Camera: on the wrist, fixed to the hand. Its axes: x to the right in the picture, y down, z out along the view.
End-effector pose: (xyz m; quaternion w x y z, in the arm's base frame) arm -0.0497 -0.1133 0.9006 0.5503 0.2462 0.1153 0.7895
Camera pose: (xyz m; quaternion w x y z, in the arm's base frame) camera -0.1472 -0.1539 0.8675 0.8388 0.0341 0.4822 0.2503
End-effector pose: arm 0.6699 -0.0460 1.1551 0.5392 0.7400 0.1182 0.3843
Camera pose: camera 0.5855 -0.0355 1.2260 0.4902 0.4700 0.7313 0.0643
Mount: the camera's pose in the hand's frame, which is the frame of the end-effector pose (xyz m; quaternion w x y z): -0.0196 0.0791 -0.0749 0.7232 0.1641 0.2033 -0.6393
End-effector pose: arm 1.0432 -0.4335 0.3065 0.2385 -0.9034 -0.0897 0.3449
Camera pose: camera 1.0783 -0.5364 0.3275 0.5595 -0.6270 -0.5373 -0.0720
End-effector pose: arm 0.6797 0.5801 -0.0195 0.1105 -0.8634 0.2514 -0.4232
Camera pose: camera 0.5838 0.5249 -0.0184 0.1001 0.6810 0.4172 0.5935
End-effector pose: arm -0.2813 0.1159 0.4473 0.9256 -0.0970 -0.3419 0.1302
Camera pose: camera -0.2602 0.1780 0.3582 0.8381 0.2739 -0.0997 -0.4612
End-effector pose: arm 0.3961 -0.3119 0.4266 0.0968 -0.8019 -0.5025 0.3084
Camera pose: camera 0.4935 -0.3550 0.4568 0.5009 -0.3055 -0.8058 0.0806
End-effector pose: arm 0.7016 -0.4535 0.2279 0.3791 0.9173 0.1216 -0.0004
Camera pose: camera 0.6934 -0.4598 0.3381 0.0987 0.6480 0.7514 -0.0761
